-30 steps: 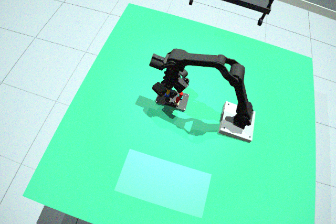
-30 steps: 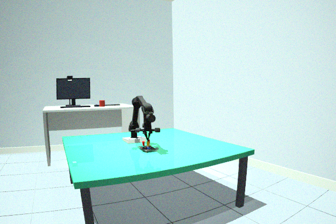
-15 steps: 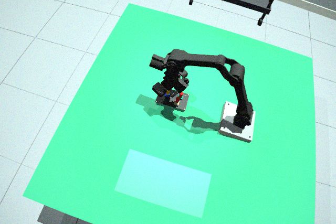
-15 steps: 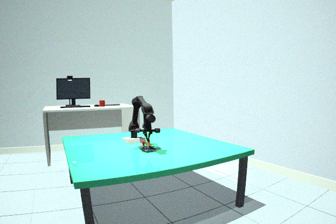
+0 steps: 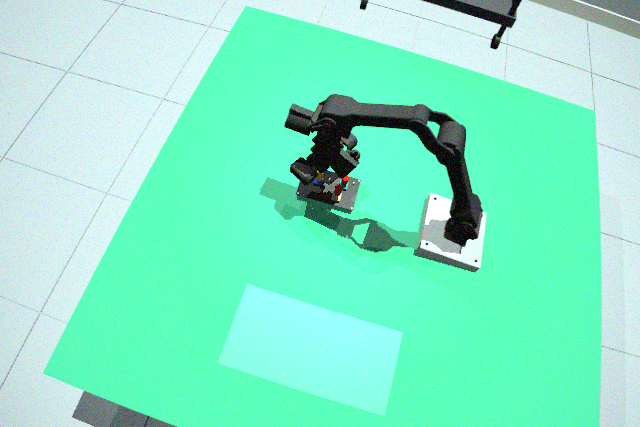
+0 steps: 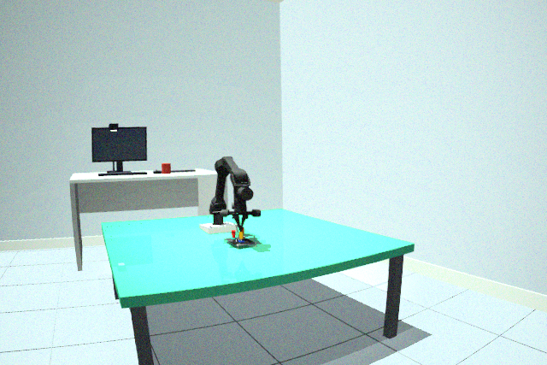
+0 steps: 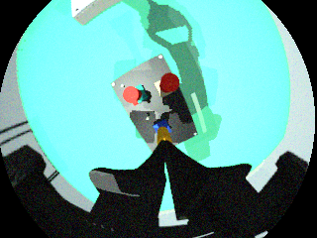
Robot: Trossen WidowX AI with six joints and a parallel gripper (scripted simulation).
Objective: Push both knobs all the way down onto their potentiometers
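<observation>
Right now the yellow knob is 20 mm below my gripper tip. Also, from my gripper tip: red knob: 60 mm behind, 20 mm to the right, 20 mm below.
</observation>
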